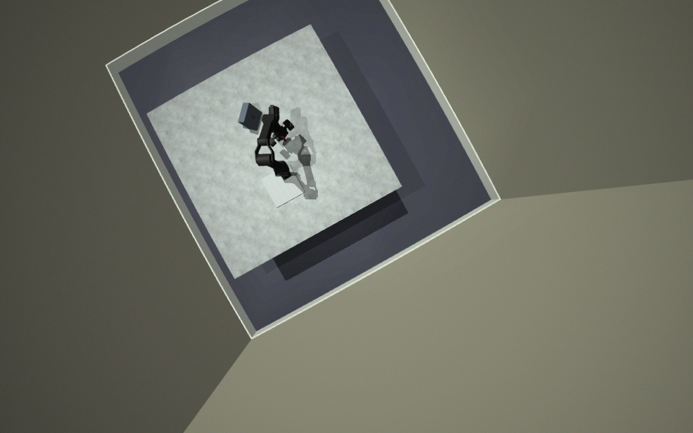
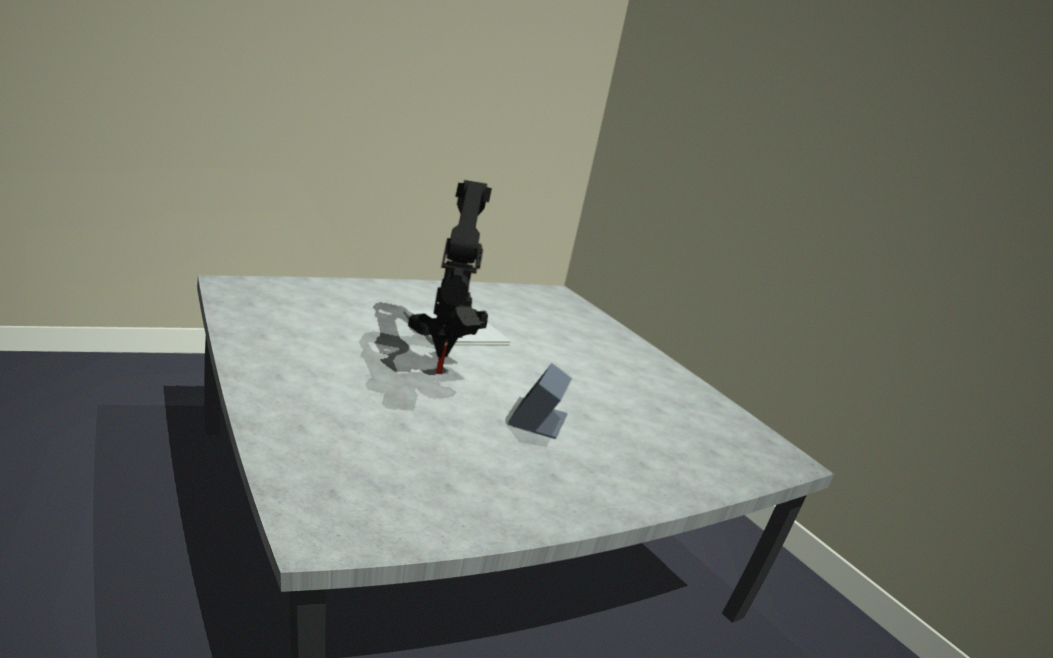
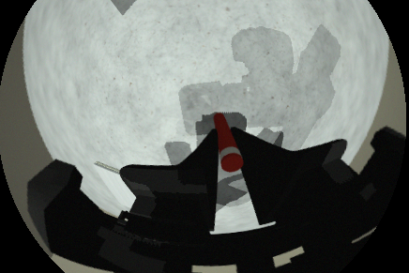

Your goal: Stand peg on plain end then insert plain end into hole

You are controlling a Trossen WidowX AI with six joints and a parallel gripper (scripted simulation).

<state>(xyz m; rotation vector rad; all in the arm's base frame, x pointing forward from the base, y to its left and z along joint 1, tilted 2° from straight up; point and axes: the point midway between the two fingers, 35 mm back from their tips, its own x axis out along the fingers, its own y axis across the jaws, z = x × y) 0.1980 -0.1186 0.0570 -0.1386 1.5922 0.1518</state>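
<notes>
Now: gripper tip 240 mm short of the grey sloped panel, 110 mm to the right of it and 10 mm below it. Also, from my gripper tip: red peg 20 mm above.
</notes>
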